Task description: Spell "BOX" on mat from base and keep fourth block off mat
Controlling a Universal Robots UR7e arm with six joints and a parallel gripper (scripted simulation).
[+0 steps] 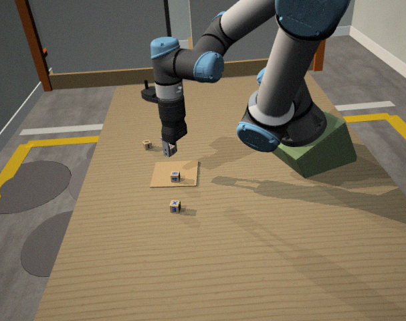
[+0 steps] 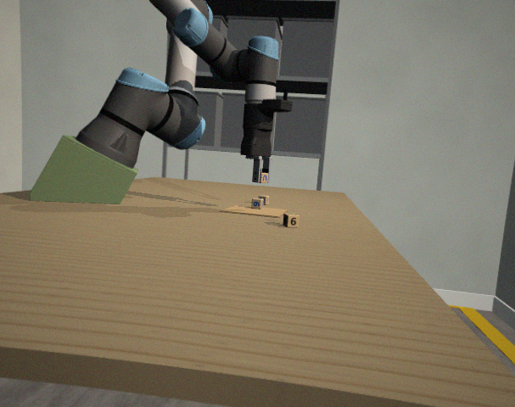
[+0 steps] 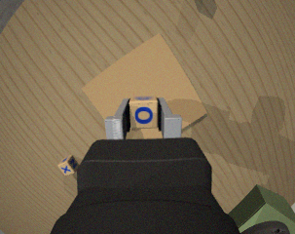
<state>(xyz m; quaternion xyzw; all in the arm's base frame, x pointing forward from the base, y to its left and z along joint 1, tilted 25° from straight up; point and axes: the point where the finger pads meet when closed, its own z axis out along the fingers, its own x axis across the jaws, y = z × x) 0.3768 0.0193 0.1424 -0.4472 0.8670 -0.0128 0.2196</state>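
Now: hand 90 mm above the mat and 10 mm past it. From my hand the other things lie so: B block: 80 mm below, 40 mm to the left, 10 mm behind; then X block: 180 mm to the left, 80 mm below, 20 mm behind; then O block: 10 mm below.
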